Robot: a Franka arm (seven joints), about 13 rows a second.
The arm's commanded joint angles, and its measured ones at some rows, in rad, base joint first. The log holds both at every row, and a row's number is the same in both.
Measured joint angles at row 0:
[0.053, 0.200, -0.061, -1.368, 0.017, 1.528, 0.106]
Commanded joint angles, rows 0 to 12:
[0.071, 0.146, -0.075, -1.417, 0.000, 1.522, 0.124]
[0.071, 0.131, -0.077, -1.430, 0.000, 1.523, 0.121]
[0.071, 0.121, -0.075, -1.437, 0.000, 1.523, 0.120]
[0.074, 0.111, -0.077, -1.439, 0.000, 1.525, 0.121]
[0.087, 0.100, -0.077, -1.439, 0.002, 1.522, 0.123]
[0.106, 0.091, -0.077, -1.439, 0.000, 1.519, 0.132]
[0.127, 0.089, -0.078, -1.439, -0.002, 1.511, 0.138]
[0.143, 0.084, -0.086, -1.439, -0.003, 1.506, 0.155]
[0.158, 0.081, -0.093, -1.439, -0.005, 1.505, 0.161]
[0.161, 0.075, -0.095, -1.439, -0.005, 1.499, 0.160]
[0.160, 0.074, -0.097, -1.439, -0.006, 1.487, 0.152]
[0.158, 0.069, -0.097, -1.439, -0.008, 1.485, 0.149]
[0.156, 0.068, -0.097, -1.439, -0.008, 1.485, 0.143]
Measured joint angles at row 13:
[0.145, 0.099, -0.084, -1.412, 0.017, 1.491, 0.135]
